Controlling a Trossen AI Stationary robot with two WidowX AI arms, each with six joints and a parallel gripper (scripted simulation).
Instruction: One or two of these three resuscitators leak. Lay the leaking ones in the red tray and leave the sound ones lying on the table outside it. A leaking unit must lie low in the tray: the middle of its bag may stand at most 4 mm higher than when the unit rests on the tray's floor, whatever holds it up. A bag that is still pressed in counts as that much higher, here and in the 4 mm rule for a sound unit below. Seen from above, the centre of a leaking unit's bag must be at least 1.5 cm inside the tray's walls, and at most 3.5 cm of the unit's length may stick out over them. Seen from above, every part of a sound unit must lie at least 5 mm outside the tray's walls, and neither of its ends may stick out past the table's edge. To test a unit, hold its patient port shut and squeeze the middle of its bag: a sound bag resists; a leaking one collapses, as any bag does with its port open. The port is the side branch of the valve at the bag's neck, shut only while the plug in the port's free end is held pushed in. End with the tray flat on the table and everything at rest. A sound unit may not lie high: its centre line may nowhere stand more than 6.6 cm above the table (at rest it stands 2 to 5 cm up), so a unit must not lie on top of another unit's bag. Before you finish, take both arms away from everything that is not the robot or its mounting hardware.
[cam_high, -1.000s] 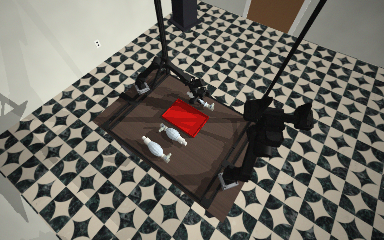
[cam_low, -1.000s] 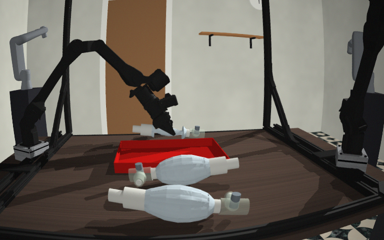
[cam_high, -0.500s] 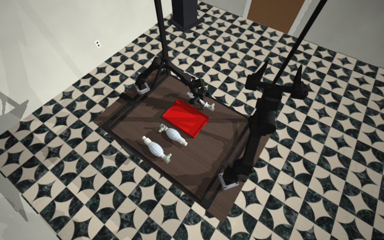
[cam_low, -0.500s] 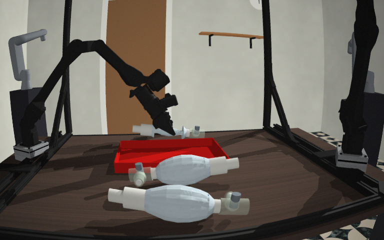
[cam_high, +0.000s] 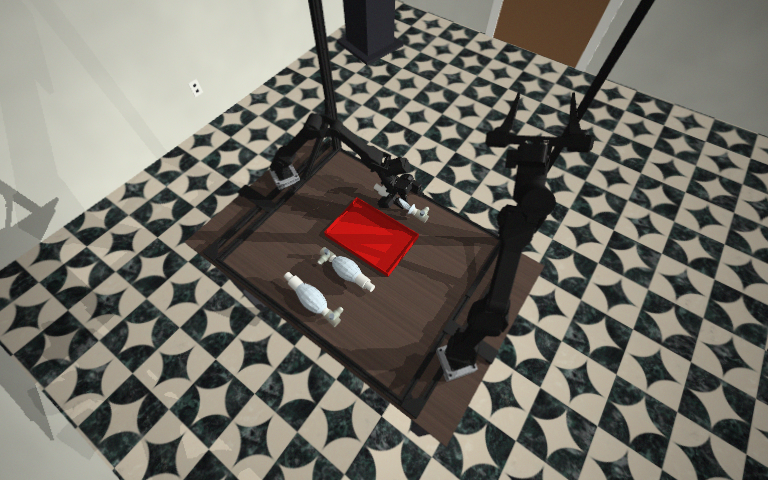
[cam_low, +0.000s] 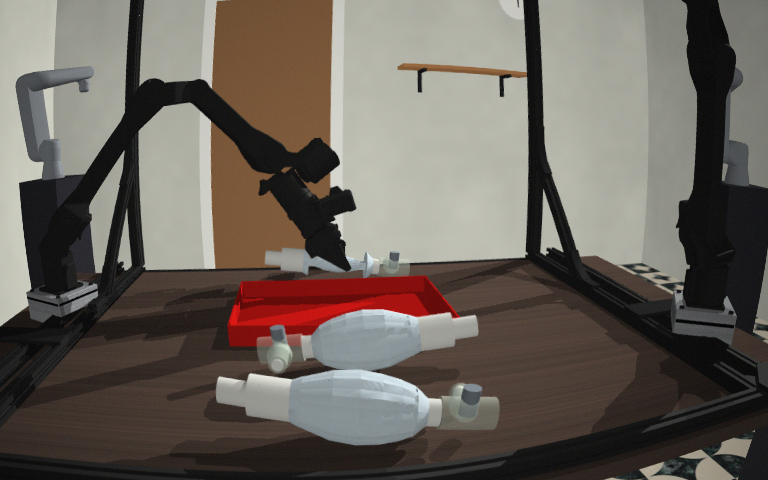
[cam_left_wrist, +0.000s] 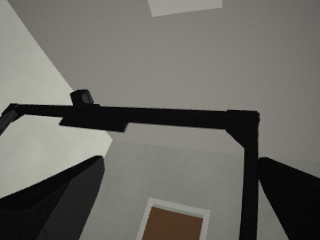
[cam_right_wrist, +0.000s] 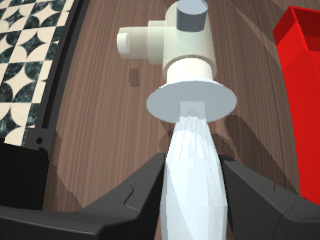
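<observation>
Right now the red tray is 19 cm ahead of my right hand, 3 cm to the left of it and 5 cm below it.
</observation>
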